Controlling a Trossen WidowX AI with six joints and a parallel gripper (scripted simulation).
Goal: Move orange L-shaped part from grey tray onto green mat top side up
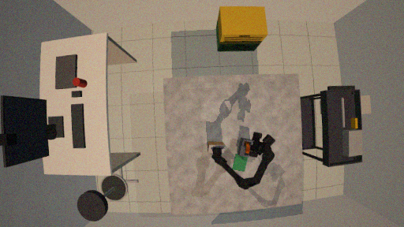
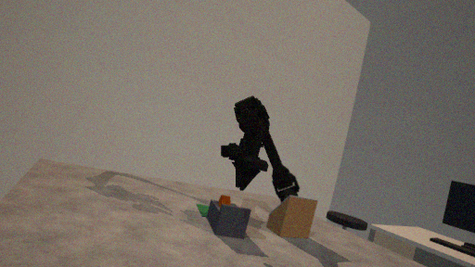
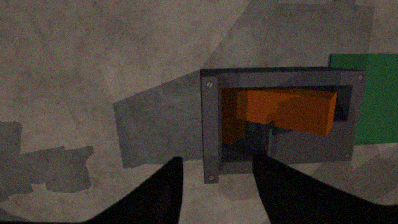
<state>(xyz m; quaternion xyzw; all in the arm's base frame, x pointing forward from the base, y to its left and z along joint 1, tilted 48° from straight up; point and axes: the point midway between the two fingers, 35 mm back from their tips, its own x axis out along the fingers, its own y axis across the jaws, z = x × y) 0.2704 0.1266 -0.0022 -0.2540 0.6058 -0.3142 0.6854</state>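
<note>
My gripper tip is 100 mm above the orange L-shaped part, 40 mm to the left of it and 10 mm past it. The rest, counted from my gripper tip: green mat: 220 mm to the right, 160 mm below, 30 mm behind.
</note>
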